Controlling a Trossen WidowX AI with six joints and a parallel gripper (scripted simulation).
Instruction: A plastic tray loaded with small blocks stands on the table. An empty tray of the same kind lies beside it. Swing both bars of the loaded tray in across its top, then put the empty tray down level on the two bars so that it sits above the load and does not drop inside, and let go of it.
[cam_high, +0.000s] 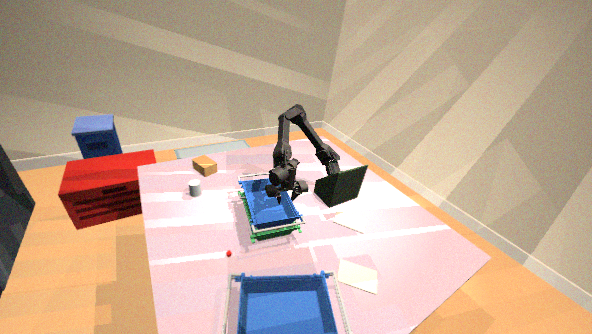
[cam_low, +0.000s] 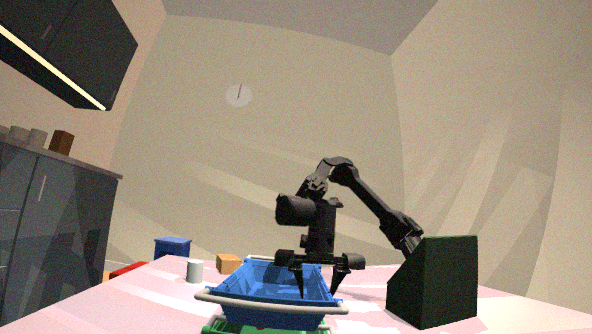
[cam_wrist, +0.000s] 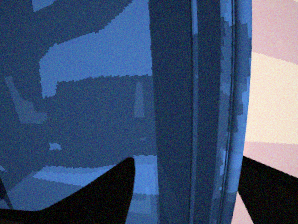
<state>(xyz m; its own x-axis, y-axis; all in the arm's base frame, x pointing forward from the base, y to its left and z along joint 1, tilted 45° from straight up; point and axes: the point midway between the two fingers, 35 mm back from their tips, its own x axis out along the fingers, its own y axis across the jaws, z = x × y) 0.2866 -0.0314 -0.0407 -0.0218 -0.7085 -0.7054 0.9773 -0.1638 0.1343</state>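
Right now my gripper tip is 8 cm short of the blue tray, 3 cm below it and 2 cm to the left of it. Round my gripper tip: red block: 30 cm ahead, 9 cm to the left, 7 cm below; then brown block: 51 cm to the right, 22 cm ahead, 5 cm below.
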